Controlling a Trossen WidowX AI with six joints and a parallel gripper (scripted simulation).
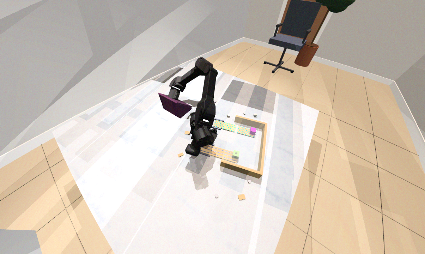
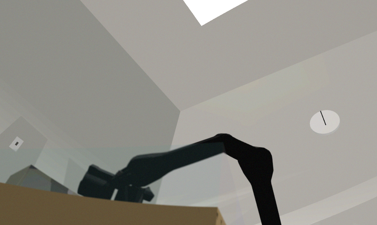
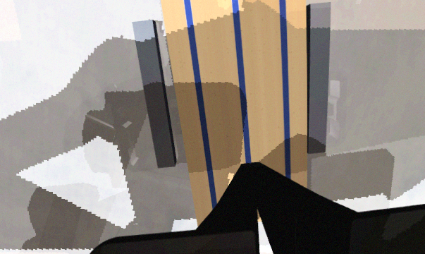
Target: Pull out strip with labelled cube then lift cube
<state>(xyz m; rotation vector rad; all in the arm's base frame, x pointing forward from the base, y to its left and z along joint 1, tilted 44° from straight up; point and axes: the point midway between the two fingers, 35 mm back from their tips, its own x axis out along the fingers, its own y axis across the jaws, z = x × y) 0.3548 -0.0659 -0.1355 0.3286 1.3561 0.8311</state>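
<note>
Right now my gripper tip is 80 mm short of the strip and 30 mm to the right of it. The rest, counted from my gripper tip: tan scrap (300 mm ahead, 80 mm to the right).
</note>
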